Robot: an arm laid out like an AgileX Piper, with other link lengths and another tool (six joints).
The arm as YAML. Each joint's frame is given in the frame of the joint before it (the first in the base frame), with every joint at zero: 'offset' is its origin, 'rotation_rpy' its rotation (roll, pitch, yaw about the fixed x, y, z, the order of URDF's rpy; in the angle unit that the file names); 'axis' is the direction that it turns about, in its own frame. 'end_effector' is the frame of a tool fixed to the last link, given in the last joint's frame.
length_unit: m
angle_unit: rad
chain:
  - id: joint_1
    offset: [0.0, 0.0, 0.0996]
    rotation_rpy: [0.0, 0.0, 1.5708]
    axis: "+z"
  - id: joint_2
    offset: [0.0, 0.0, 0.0]
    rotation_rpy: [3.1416, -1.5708, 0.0]
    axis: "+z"
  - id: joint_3
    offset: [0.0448, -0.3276, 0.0]
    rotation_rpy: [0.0, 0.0, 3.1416]
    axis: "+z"
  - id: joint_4
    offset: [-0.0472, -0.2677, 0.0]
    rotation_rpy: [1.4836, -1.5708, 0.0]
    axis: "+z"
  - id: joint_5
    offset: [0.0, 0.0, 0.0]
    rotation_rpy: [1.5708, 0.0, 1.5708]
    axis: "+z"
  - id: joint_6
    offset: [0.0, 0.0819, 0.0]
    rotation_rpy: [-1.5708, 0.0, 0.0]
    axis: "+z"
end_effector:
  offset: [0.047, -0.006, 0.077]
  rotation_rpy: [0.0, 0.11, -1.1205]
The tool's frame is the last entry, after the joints.
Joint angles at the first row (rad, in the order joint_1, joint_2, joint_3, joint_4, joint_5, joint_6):
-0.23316, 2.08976, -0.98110, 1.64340, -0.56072, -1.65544
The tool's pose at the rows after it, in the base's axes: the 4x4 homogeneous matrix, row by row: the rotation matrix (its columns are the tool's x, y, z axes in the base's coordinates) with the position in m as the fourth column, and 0 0 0 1 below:
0.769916, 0.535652, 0.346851, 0.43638; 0.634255, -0.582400, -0.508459, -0.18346; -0.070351, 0.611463, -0.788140, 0.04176; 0, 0, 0, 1
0.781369, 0.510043, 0.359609, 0.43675; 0.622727, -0.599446, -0.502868, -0.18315; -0.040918, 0.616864, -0.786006, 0.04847; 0, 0, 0, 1
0.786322, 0.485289, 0.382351, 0.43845; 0.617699, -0.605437, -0.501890, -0.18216; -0.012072, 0.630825, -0.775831, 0.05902; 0, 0, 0, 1
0.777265, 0.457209, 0.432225, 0.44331; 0.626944, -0.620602, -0.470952, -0.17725; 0.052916, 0.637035, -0.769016, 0.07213; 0, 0, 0, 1
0.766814, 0.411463, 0.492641, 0.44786; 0.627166, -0.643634, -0.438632, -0.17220; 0.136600, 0.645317, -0.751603, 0.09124; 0, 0, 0, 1
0.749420, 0.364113, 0.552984, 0.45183; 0.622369, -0.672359, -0.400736, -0.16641; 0.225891, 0.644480, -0.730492, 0.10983; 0, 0, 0, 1
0.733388, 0.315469, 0.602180, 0.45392; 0.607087, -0.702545, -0.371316, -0.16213; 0.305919, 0.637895, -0.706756, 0.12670; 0, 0, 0, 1
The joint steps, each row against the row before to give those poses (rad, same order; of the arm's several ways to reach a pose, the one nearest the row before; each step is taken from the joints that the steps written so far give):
0.00000, -0.00415, 0.00000, 0.08491, 0.03065, -0.01118
0.00000, -0.01630, -0.00002, 0.01610, 0.00931, 0.00922
0.00235, -0.02248, 0.00001, -0.00001, 0.00655, 0.01611
0.00000, -0.03121, 0.00000, 0.00002, 0.04664, 0.01756
0.00000, -0.04283, 0.00002, -0.00005, 0.05084, 0.03262
0.00002, -0.04099, 0.00000, -0.00001, 0.05632, 0.03981
-0.00002, -0.03618, 0.00000, 0.00001, 0.04488, 0.04556

